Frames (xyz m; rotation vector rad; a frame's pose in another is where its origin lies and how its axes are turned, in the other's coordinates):
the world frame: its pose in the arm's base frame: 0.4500 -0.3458 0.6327 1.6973 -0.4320 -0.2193
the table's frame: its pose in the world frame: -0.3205 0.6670 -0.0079 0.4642 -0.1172 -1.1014
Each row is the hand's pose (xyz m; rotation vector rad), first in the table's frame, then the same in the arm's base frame.
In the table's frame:
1: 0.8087 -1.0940 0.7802 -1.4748 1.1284 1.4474
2: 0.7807 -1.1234 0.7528 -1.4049 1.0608 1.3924
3: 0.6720 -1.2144 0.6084 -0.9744 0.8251 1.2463
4: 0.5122 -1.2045 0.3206 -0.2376 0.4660 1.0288
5: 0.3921 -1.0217 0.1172 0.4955 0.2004 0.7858
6: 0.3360 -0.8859 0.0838 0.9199 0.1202 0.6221
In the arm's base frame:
1: -0.4983 0.0682 -0.1665 0.9320 -0.0945 1.0639
2: -0.5151 0.1070 -0.1418 1.0147 -0.0833 0.9765
3: -0.5457 0.2650 -0.0190 1.4270 -0.1519 0.6336
4: -0.4692 0.4374 0.2509 2.0426 -0.3695 0.0245
5: -0.3248 0.4256 0.5122 2.5860 -0.6519 -0.5813
6: -0.2663 0.3418 0.6229 -2.8925 0.8263 0.8920

